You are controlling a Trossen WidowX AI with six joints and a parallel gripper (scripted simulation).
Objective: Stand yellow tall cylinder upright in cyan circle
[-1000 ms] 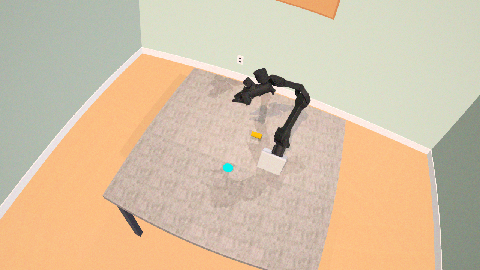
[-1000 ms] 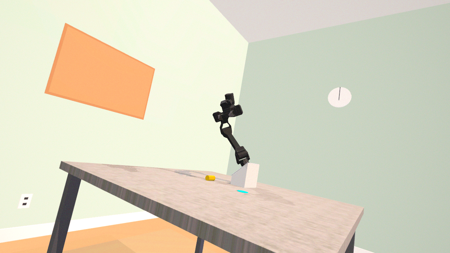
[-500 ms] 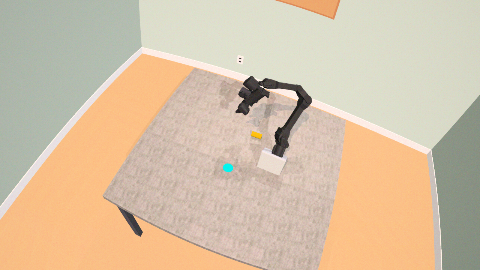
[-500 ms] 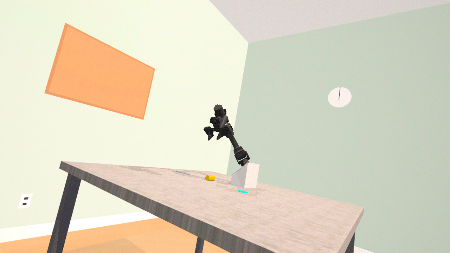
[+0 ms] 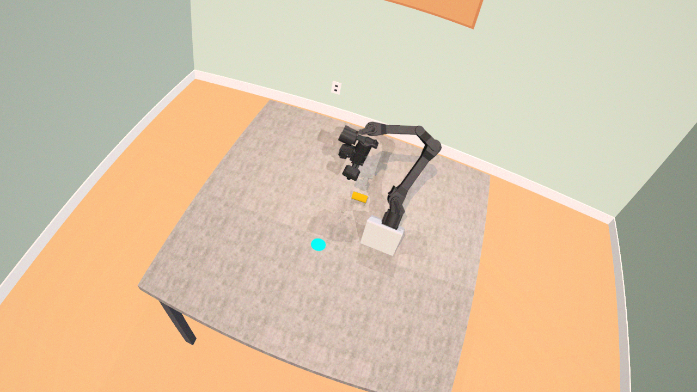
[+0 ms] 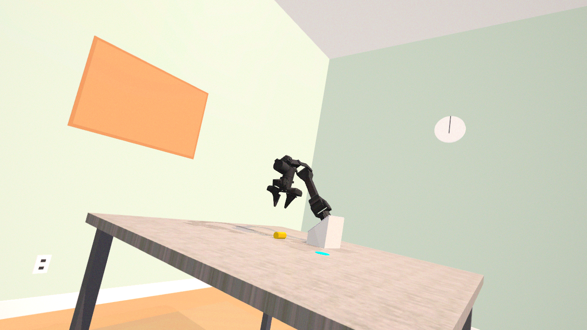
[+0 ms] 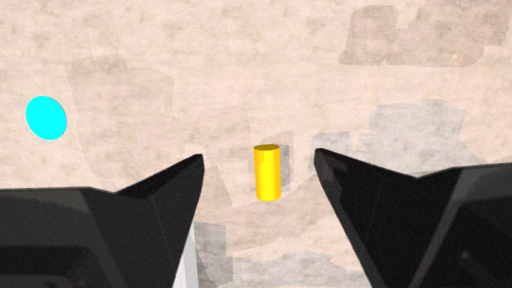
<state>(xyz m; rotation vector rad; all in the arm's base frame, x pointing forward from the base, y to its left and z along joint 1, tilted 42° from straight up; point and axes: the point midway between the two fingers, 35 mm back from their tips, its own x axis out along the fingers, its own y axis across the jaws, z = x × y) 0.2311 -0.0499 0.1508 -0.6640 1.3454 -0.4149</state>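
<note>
The yellow cylinder lies 14 cm below my gripper tip, 6 cm behind it and 2 cm to the right of it. From my gripper tip the other things lie so: cyan circle 28 cm to the left, 15 cm below, 1 cm behind.
</note>
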